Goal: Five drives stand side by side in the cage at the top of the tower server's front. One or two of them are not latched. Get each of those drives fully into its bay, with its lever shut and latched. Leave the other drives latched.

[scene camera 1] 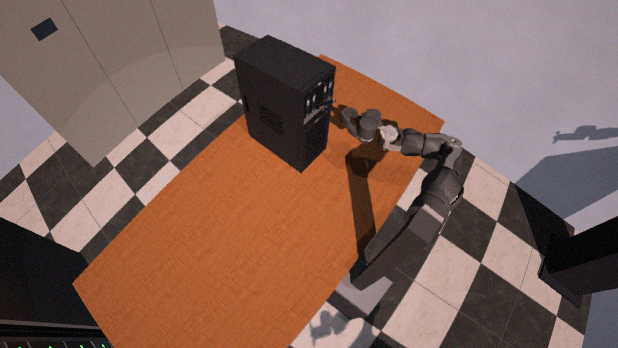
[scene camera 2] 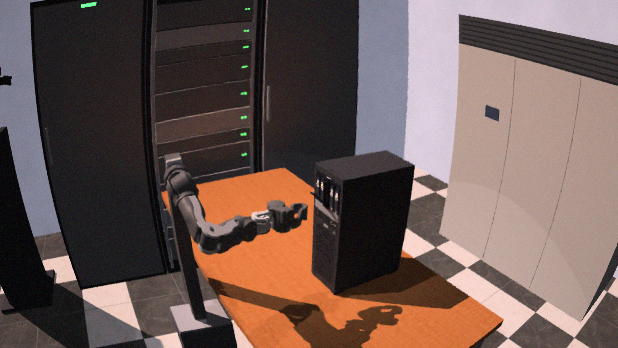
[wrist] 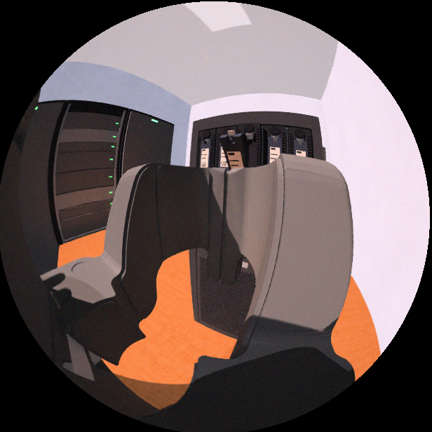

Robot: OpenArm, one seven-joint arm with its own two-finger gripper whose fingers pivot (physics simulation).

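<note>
The black tower server (scene camera 1: 280, 75) (scene camera 2: 375, 215) (wrist: 257, 118) stands upright, its top cage facing the arm. In the wrist view, five drives stand side by side: the first (wrist: 205, 156), second (wrist: 223, 159), third (wrist: 248, 131), fourth (wrist: 274, 147) and fifth (wrist: 300, 146) from the left. The third's lever (wrist: 233, 155) is swung outward; its body seems slightly proud. It also shows as a dark lever (scene camera 1: 332, 101) (scene camera 2: 313, 193) in both scene views. The other levers look shut; their lower parts are hidden. My gripper (scene camera 1: 342, 115) (scene camera 2: 304, 211) (wrist: 231, 227) is shut and empty, in front of and below the cage.
The tower stands on an orange table (scene camera 1: 215, 220) (scene camera 2: 250, 265). Dark server racks (scene camera 2: 90, 140) (wrist: 85, 170) stand behind the arm in scene camera 2. A beige cabinet (scene camera 1: 115, 75) (scene camera 2: 540, 165) stands beyond the tower. The tower's perforated lower front (wrist: 222, 305) shows below the fingers.
</note>
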